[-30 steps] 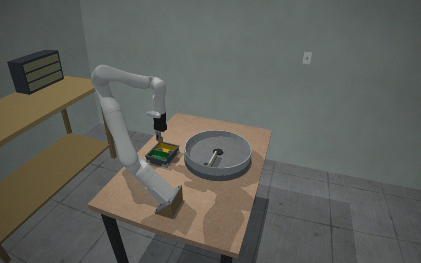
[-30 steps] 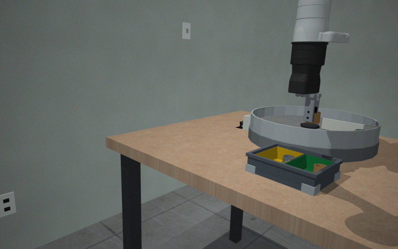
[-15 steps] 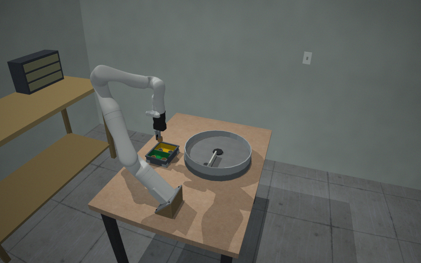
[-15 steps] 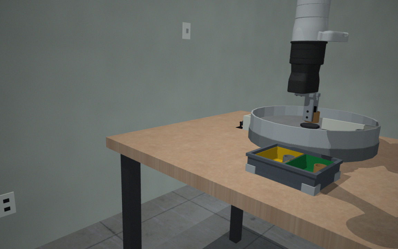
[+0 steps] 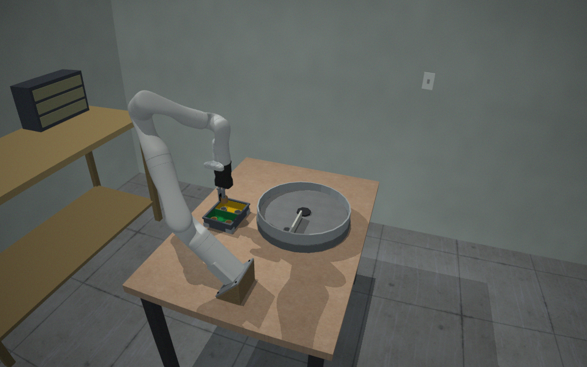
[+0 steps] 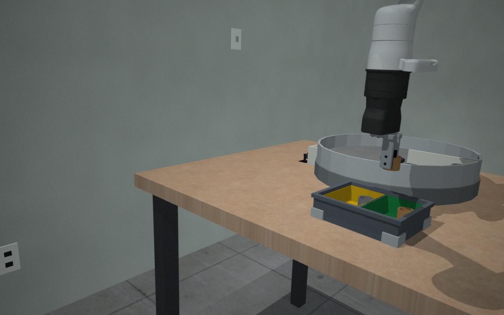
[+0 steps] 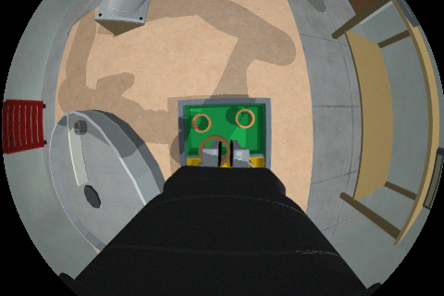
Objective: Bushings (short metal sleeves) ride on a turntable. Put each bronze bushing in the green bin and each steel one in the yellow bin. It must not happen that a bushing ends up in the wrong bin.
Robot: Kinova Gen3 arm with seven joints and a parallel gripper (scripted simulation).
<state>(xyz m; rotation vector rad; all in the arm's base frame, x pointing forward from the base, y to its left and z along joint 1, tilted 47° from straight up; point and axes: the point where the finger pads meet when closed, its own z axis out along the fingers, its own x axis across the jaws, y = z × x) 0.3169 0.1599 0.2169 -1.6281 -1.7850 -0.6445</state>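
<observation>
My gripper is now 110 mm above the bin tray and 30 mm short of it. Also, from my hand: grey turntable: 320 mm to the right, 170 mm ahead, 80 mm below.
</observation>
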